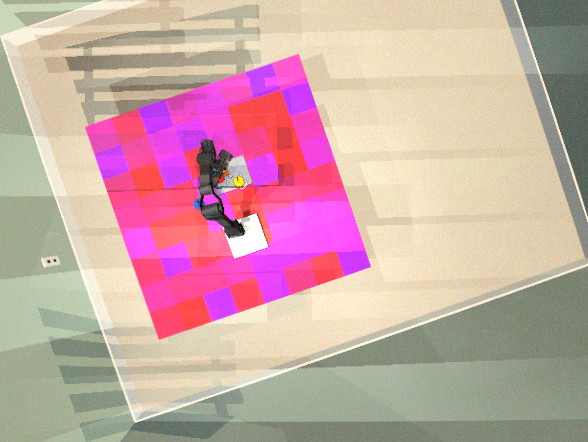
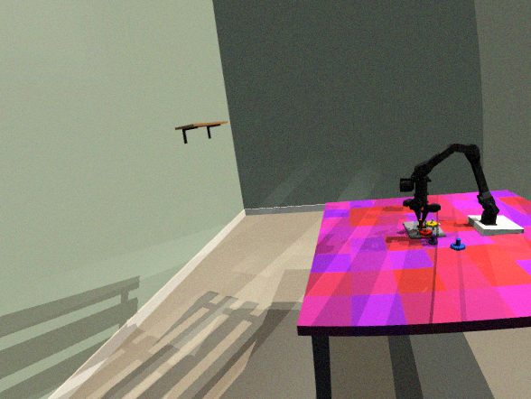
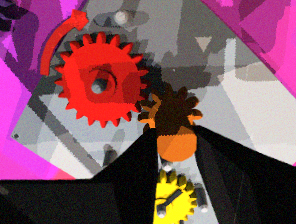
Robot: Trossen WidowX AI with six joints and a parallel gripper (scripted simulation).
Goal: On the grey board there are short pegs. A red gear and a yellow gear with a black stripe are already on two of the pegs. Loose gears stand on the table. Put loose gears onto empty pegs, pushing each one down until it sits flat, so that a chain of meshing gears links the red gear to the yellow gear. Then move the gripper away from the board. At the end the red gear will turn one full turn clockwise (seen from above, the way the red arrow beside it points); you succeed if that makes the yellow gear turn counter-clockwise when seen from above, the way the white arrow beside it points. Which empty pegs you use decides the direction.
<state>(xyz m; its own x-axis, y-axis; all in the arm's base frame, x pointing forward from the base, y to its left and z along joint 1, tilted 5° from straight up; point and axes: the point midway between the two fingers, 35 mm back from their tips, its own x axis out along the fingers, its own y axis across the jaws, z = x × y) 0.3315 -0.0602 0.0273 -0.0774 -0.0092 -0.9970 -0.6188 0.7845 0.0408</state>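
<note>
My gripper tip is 10 mm past the red gear, 50 mm to the right of it and 30 mm above it. Also, from my gripper tip: orange gear (10 mm below); then purple gear (10 mm behind, 150 mm to the left, 30 mm below); then yellow gear (70 mm behind, 50 mm to the right, 30 mm below).
</note>
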